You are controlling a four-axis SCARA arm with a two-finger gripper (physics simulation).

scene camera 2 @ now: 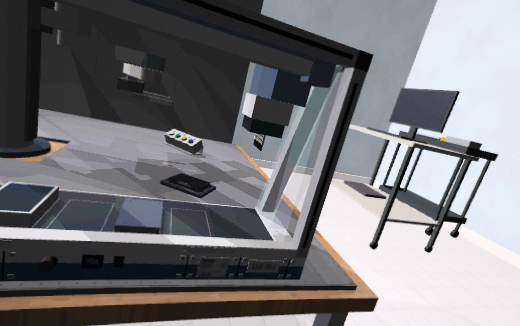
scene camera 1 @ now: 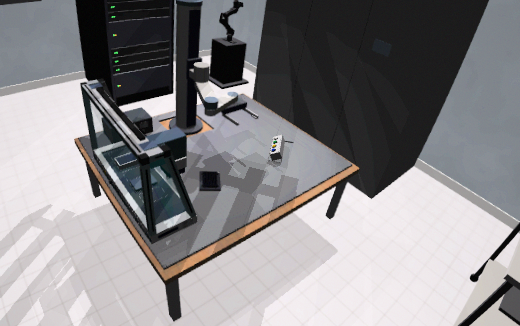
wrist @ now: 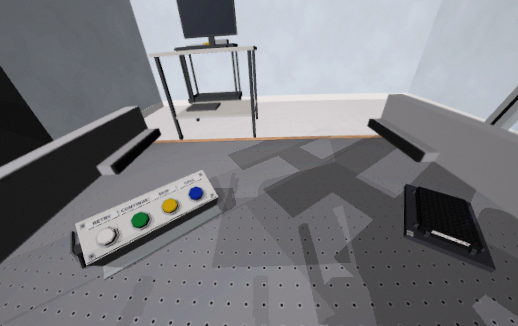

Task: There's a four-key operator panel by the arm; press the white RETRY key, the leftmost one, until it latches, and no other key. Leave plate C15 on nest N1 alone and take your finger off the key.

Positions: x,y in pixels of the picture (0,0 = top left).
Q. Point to a button box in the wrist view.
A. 132,244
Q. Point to a black ridged pad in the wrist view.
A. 447,218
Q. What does my gripper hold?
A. Nothing.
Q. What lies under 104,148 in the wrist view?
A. My gripper.
